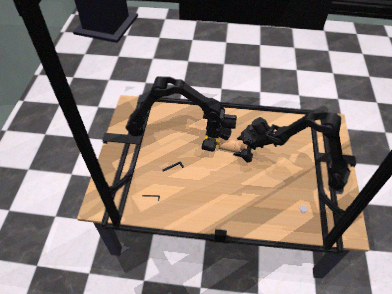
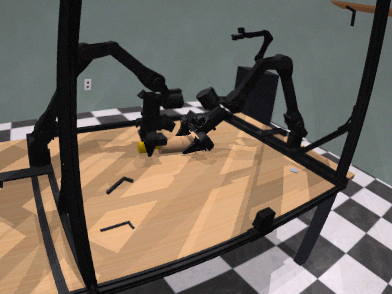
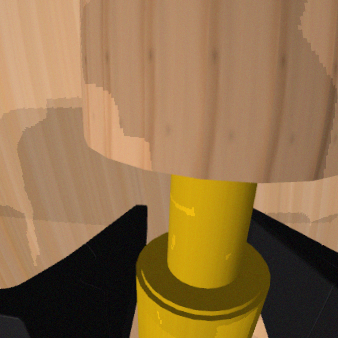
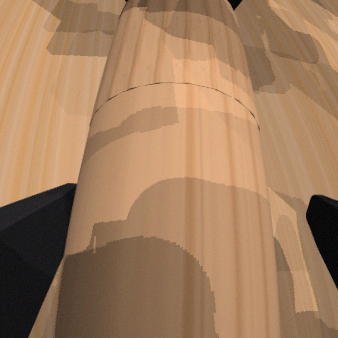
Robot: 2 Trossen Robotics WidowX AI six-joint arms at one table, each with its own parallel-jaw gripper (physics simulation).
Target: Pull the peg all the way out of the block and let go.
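Frame: origin at the left arm's base, x ahead, y left, z up, level; millimetres.
Where they show: left gripper, between the fingertips: (image 2: pixel 148 154) (image 3: pixel 193 217); right gripper, between the fingertips: (image 1: pixel 235 146) (image 2: pixel 177 147) (image 4: pixel 198 201); left arm's base, origin of its link: (image 1: pixel 135 132) (image 2: pixel 40 164); right arm's base, origin of its link: (image 1: pixel 335 185) (image 2: pixel 293 146).
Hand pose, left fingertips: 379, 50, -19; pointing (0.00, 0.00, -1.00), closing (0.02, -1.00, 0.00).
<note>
Each offset is from my left fingertips to the centre of the thing, as dx, dy, dz. Level surfaces: height alone.
A wooden cylinder block {+99, +3, +28} (image 1: pixel 231 144) (image 2: pixel 177 143) (image 3: pixel 208 90) (image 4: pixel 174 151) lies on its side on the table {dz +0} (image 1: pixel 224 198) (image 2: pixel 195 204). A yellow peg {+26, +0, +27} (image 1: pixel 217 142) (image 2: pixel 142 147) (image 3: pixel 209 235) sticks out of its left end, with part of its shaft still inside the block. My left gripper (image 1: pixel 210 143) (image 2: pixel 151 144) (image 3: pixel 193 217) comes down from above and is shut on the peg's thicker head. My right gripper (image 1: pixel 242 147) (image 2: pixel 191 137) (image 4: pixel 198 201) is open, with one finger on each side of the block's other end, not gripping it.
Two black L-shaped keys lie at the left front, one {-136, -188, +4} (image 1: pixel 172 166) (image 2: pixel 119 184) nearer the block and one {-179, -362, +3} (image 1: pixel 151 196) (image 2: pixel 116 225) nearer the front edge. A small grey tile {+472, -222, +1} (image 1: pixel 303 209) (image 2: pixel 293 170) lies at the right front. A black frame (image 1: pixel 221 233) rims the table, with a tall post (image 1: pixel 66 96) at the left.
</note>
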